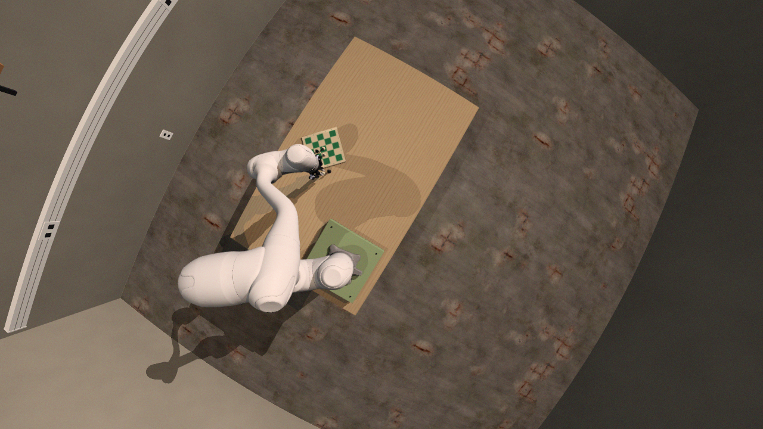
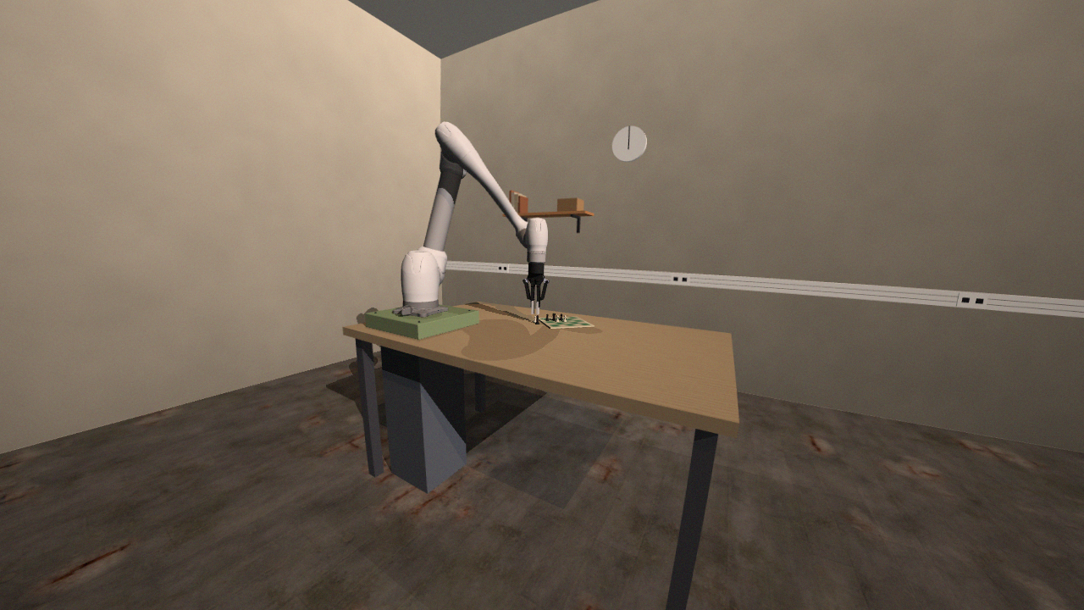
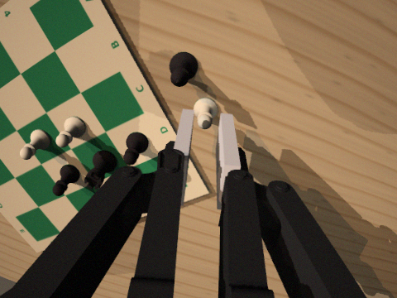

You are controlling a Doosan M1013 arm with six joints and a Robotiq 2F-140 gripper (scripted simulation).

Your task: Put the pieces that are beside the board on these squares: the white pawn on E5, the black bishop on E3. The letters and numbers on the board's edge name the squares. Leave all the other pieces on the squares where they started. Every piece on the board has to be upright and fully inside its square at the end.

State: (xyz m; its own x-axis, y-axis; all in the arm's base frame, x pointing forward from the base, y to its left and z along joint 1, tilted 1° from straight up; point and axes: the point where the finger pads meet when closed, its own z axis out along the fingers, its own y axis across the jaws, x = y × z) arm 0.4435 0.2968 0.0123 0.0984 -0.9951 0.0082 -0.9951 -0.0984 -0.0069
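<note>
The chessboard is 13 cm ahead of my hand, 5 cm to the left of it and 7 cm below it.
</note>
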